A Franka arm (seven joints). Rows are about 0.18 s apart.
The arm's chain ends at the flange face. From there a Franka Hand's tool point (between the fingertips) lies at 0.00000 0.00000 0.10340 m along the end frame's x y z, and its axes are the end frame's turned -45 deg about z.
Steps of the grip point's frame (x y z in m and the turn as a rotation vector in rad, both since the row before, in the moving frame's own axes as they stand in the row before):
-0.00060, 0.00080, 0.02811, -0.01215, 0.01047, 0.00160
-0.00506, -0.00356, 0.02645, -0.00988, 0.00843, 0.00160
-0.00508, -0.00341, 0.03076, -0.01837, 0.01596, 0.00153
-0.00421, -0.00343, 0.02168, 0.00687, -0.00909, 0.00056
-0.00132, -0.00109, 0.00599, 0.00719, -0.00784, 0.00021
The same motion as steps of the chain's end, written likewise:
-0.00151, 0.00087, 0.02812, -0.00119, 0.01599, 0.00160
-0.00743, 0.00095, 0.02646, -0.00103, 0.01295, 0.00160
-0.00851, 0.00100, 0.03079, -0.00170, 0.02427, 0.00153
-0.00424, 0.00039, 0.02169, -0.00157, -0.01129, 0.00056
-0.00061, 0.00012, 0.00600, -0.00046, -0.01063, 0.00021

